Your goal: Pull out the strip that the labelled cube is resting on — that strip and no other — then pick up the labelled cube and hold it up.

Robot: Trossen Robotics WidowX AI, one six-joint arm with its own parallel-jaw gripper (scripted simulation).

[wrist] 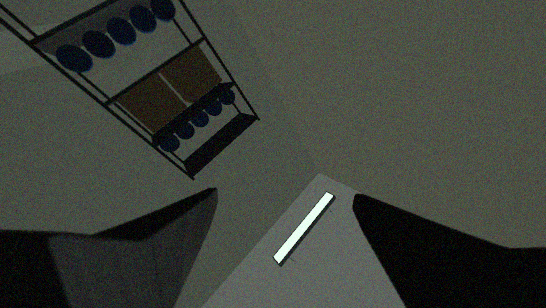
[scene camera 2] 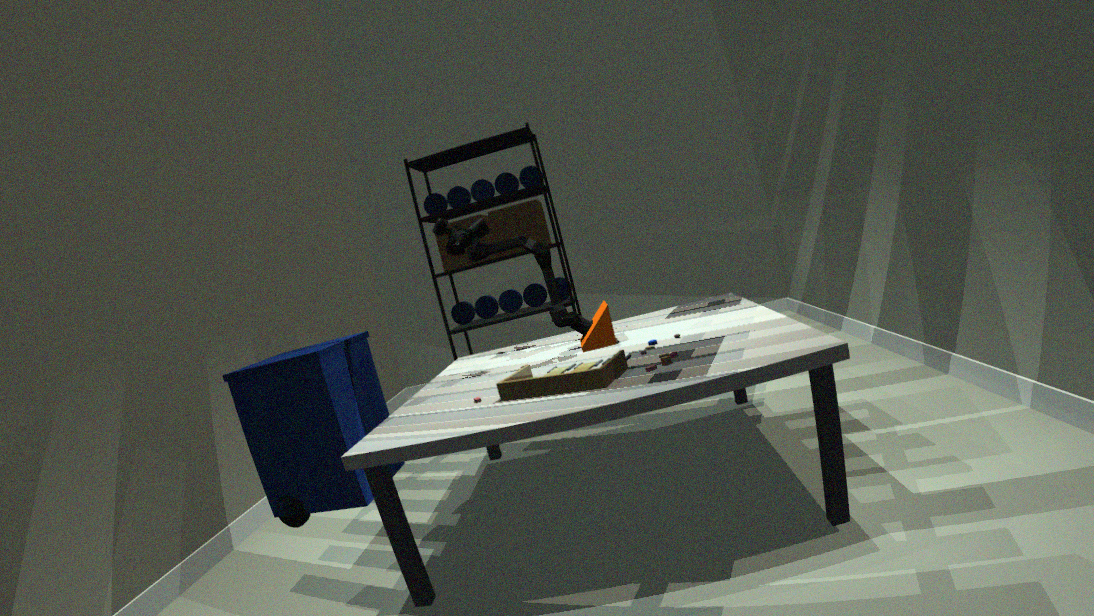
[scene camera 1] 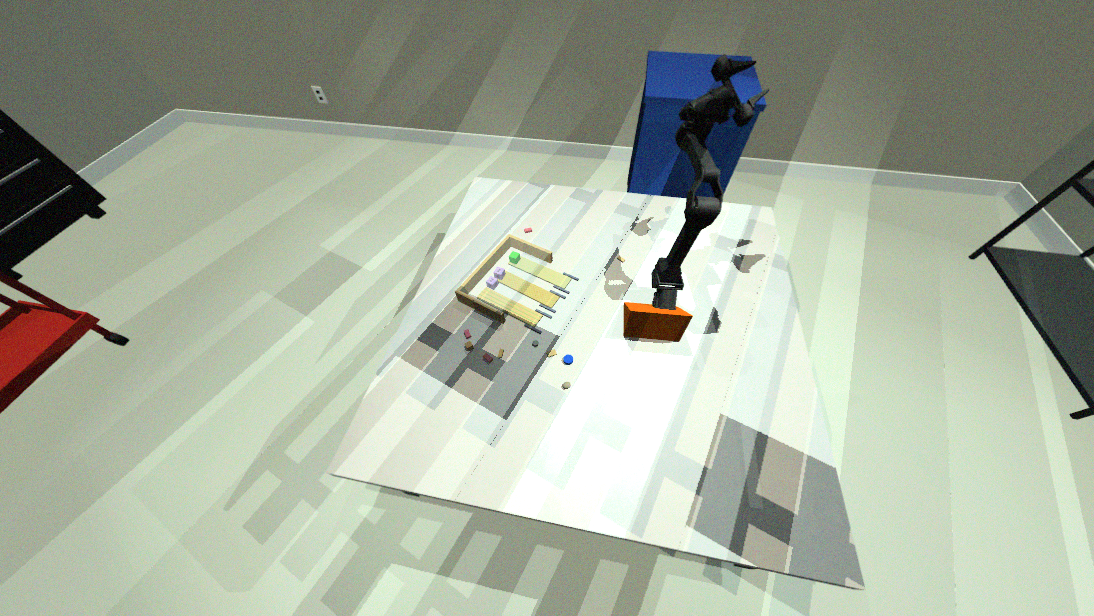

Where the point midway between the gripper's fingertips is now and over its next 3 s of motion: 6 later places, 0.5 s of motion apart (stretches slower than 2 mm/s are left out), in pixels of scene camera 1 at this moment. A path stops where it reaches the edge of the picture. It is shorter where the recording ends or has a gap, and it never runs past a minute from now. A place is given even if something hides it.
My gripper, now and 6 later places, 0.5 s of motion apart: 762, 75; 728, 95; 655, 131; 588, 172; 557, 222; 562, 257; 560, 260
